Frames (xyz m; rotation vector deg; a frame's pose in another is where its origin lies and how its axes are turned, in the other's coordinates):
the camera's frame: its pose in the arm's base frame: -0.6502 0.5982 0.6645 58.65 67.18 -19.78
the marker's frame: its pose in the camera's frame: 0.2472 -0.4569 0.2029 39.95 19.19 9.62
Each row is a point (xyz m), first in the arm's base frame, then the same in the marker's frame.
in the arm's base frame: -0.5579 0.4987 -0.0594
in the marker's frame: 0.4248 0.0202 0.0073
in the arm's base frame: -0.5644 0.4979 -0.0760
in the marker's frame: 0.4333 0.0076 0.0167
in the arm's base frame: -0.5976 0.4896 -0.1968
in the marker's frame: 0.4993 -0.0710 0.0888
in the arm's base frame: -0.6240 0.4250 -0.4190
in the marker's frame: 0.6062 -0.1779 0.2661
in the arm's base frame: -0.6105 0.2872 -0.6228
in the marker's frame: 0.6737 -0.2312 0.4969
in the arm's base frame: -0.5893 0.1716 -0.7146
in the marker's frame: 0.6789 -0.2343 0.6459
